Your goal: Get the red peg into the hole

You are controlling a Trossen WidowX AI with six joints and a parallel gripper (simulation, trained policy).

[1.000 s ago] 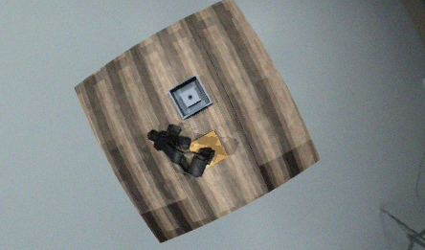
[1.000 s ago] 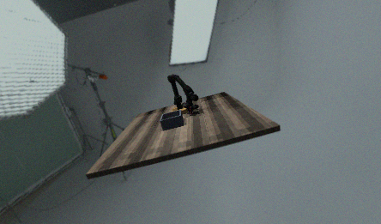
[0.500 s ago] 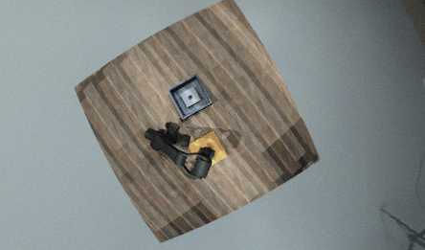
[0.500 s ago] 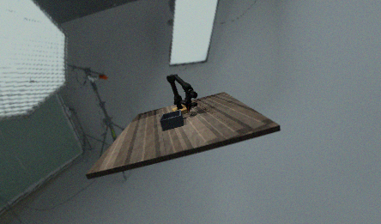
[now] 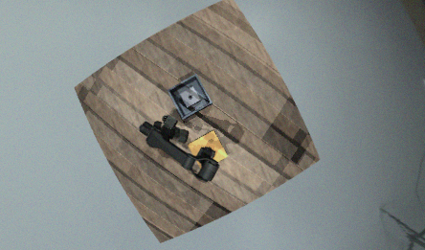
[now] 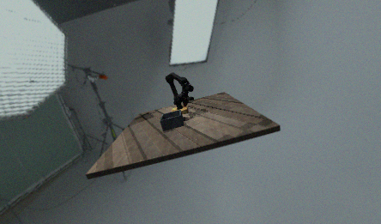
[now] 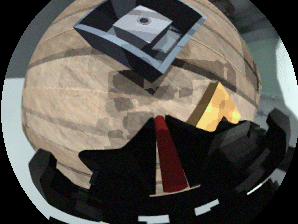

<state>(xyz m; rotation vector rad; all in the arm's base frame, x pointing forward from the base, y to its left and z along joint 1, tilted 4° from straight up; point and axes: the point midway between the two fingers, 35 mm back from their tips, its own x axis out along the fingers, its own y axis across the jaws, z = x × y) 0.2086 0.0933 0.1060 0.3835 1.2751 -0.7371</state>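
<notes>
The pale plate lies 140 mm to the right of my gripper tip, 130 mm ahead of it and 70 mm below it. From my gripper tip the other things lie so: red peg: 30 mm above, 10 mm to the left; then dark box: 140 mm to the right, 130 mm ahead, 90 mm below.
</notes>
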